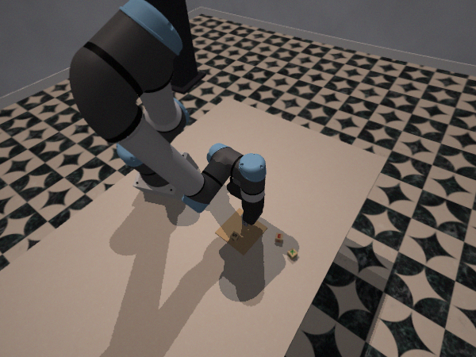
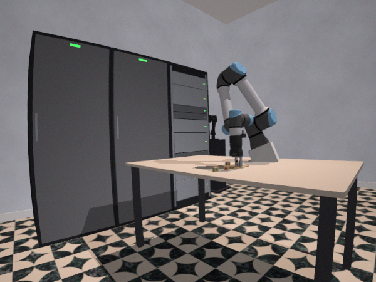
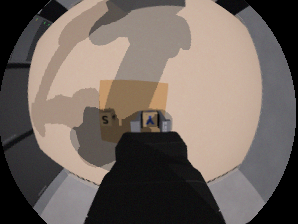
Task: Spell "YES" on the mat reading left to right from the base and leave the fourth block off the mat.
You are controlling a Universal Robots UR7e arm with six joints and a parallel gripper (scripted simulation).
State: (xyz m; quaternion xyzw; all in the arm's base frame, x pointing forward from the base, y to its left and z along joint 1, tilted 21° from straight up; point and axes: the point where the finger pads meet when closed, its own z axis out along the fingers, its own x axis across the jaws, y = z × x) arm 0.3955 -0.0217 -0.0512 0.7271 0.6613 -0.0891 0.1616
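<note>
Right now my hand is 40 mm to the left of the mat and 20 mm above it. The rest, counted from my hand: S block: 80 mm to the right, 10 mm below, 10 mm behind.
</note>
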